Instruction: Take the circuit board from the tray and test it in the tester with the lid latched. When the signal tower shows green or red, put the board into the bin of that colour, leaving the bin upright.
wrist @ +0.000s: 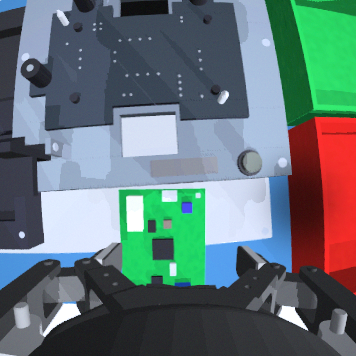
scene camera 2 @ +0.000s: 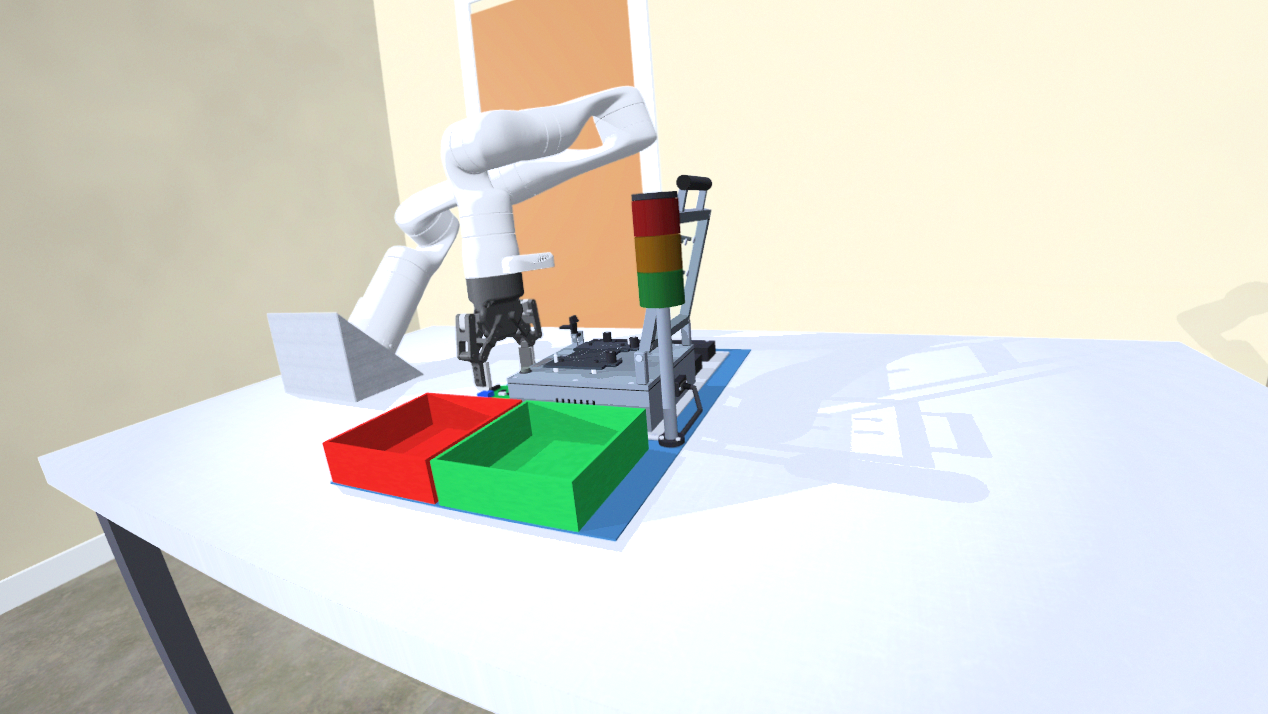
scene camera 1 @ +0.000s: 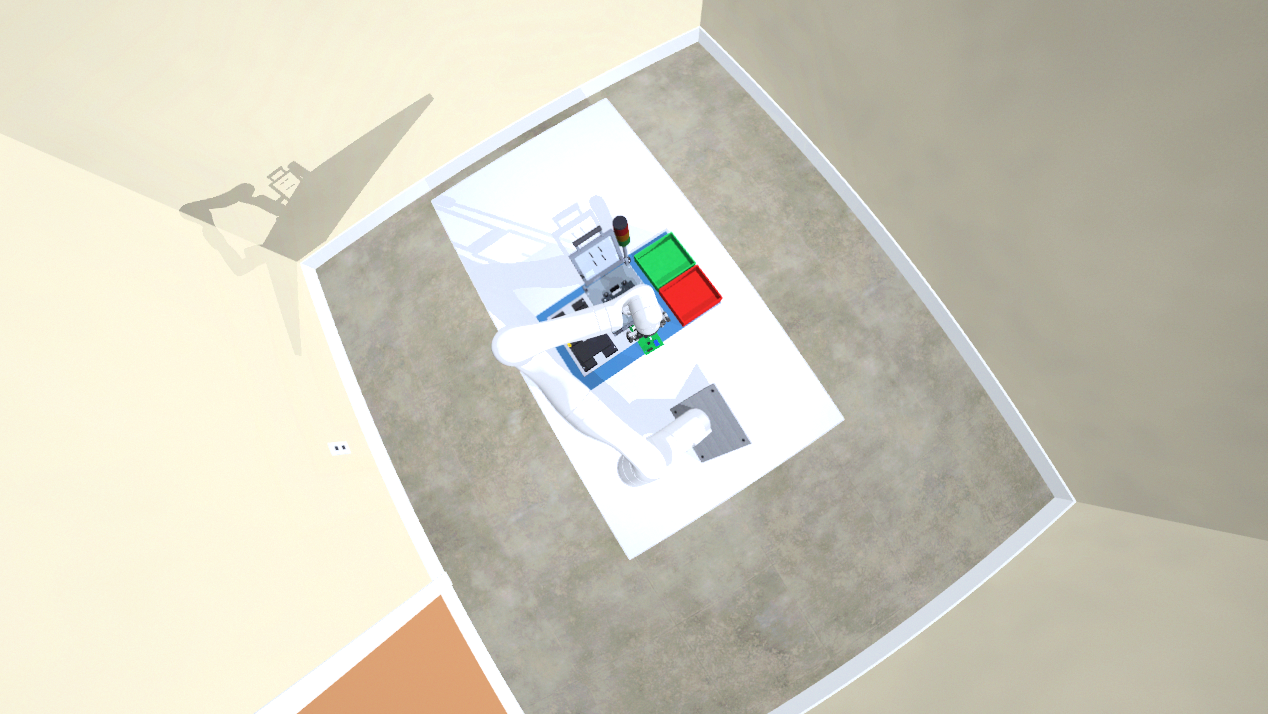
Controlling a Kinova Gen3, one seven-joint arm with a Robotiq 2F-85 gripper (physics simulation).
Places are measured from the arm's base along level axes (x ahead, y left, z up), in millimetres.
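Pixels of known places: gripper, between the fingertips: (wrist: 179, 257); arm's base, origin of its link: (scene camera 2: 366, 352) (scene camera 1: 697, 422).
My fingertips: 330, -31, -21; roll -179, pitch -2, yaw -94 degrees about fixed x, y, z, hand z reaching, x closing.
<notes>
For each thing: its middle in the pictures, then the offset to it from my fingertips, as dx, dy, dz. "*": a spot on its surface instead. Level surfaces: height alone.
- green circuit board, middle of its body: (wrist: 162, 254) (scene camera 2: 513, 391) (scene camera 1: 646, 335) -4, +13, -20
- dark tray, a spot on its surface: (wrist: 17, 200) * +45, +126, -2
- tester's lid, a spot on its surface: (scene camera 2: 698, 257) (scene camera 1: 580, 264) * +258, +78, +150
- signal tower, a spot on its surface: (scene camera 2: 657, 252) * +275, -98, +173
- green bin, middle of its body: (scene camera 2: 547, 455) (wrist: 351, 51) (scene camera 1: 664, 261) +181, -180, -6
- red bin, middle of its body: (scene camera 2: 429, 439) (scene camera 1: 690, 295) +31, -185, -6
- blue mat, height of its surface: dz -28
- tower's pole, a spot on its surface: (scene camera 2: 667, 381) * +270, -84, +42
The green circuit board (scene camera 1: 651, 344) (scene camera 2: 502, 390) (wrist: 162, 217) lies flat in front of the tester (scene camera 1: 609, 282) (scene camera 2: 581, 387) (wrist: 85, 172), off the dark tray (scene camera 1: 585, 345) (wrist: 17, 200). My gripper (scene camera 2: 504, 374) (wrist: 179, 257) is open and empty, pointing down low over the board. In the wrist view its fingers stand on either side of the board, apart from it. The tester's lid (scene camera 1: 578, 266) (scene camera 2: 698, 257) is raised, and its dark nest (wrist: 150, 60) holds no board. The signal tower (scene camera 1: 622, 230) (scene camera 2: 657, 252) shows no clearly lit lamp.
The green bin (scene camera 1: 665, 259) (scene camera 2: 505, 501) (wrist: 335, 70) and the red bin (scene camera 1: 690, 295) (scene camera 2: 381, 470) (wrist: 306, 200) stand upright, side by side, next to the tester on the blue mat (scene camera 1: 621, 365) (scene camera 2: 631, 507). The tower's pole (scene camera 2: 667, 381) stands close to the green bin and the tester.
</notes>
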